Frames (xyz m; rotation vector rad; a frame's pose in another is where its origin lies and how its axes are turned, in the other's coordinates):
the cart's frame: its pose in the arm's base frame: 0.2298 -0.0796 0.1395 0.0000 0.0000 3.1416
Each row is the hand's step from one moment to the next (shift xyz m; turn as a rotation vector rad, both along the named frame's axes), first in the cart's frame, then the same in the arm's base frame.
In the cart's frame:
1: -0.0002 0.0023 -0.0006 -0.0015 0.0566 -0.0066
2: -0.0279 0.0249 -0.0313 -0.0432 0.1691 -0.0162
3: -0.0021 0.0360 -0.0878 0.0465 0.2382 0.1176
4: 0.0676 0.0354 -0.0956 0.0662 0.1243 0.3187
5: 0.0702 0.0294 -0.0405 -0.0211 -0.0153 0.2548
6: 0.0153 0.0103 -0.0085 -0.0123 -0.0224 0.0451
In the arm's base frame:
1: 0.0002 -0.0023 -0.0006 0.0015 -0.0566 -0.0066
2: 0.0279 -0.0249 -0.0313 0.0432 -0.1691 -0.0162
3: 0.0021 -0.0360 -0.0878 -0.0465 -0.2382 0.1176
4: -0.0676 -0.0354 -0.0956 -0.0662 -0.1243 0.3187
5: -0.0702 -0.0294 -0.0405 0.0211 0.0153 0.2548
6: -0.0153 -0.0103 -0.0085 0.0123 0.0224 0.0451

